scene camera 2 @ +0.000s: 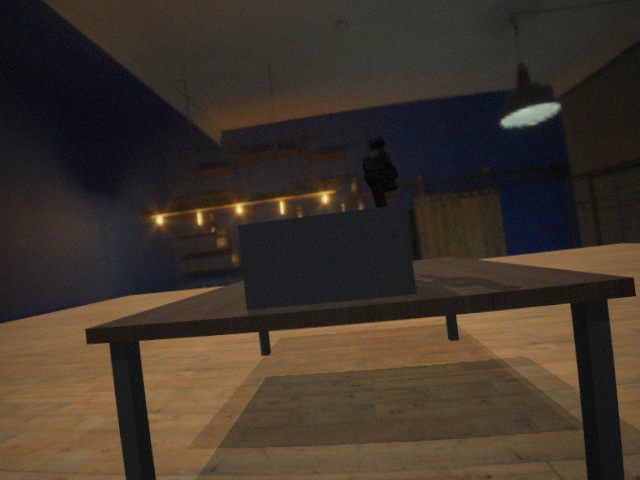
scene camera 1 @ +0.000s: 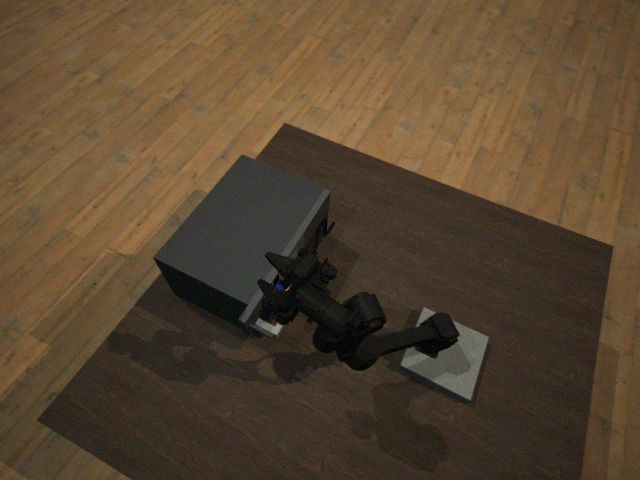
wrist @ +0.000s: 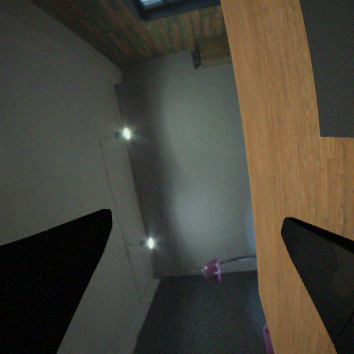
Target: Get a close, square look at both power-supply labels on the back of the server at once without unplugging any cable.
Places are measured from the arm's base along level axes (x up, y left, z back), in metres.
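Pixels of known places: gripper, between the fingertips: (scene camera 2: 382,150) (scene camera 1: 262,267) (wrist: 198,222); arm's base, origin of its link: (scene camera 1: 428,344).
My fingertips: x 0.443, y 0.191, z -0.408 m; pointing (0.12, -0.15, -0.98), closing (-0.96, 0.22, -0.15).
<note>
For each thing: its top centre in the pictures, then the offset to it from my fingertips. "spot": a spot on its surface instead.
- blue plug, centre of its top: (scene camera 1: 278,287) dx -0.312, dy -0.109, dz -0.036 m
- black cable, a spot on its surface: (scene camera 1: 331,227) spot: dx -0.469, dy -0.463, dz -0.022 m
- light grey piece, a spot on its surface: (scene camera 1: 268,327) spot: dx -0.329, dy +0.002, dz -0.009 m
The server (scene camera 1: 235,222) (scene camera 2: 328,260) is a big dark grey box at the left of the table in scene camera 1; a corner of the server also shows at the upper right of the wrist view (wrist: 336,70). My gripper (scene camera 1: 264,268) (wrist: 198,222) is open and empty, high by the server's back top edge, with its fingers pointing over the top. A blue plug (scene camera 1: 279,286) and a bit of orange cable show between the arm's parts. A black cable (scene camera 1: 331,227) sticks out at the back's far end. The power-supply labels do not show in any view; the arm hides part of the back.
The dark brown table (scene camera 1: 465,248) (scene camera 2: 180,327) carries the server and the arm's pale base plate (scene camera 1: 478,356). A light grey piece (scene camera 1: 268,327) sticks out low at the server's near back corner. The wrist view shows walls, lamps and wooden floor (wrist: 280,165).
</note>
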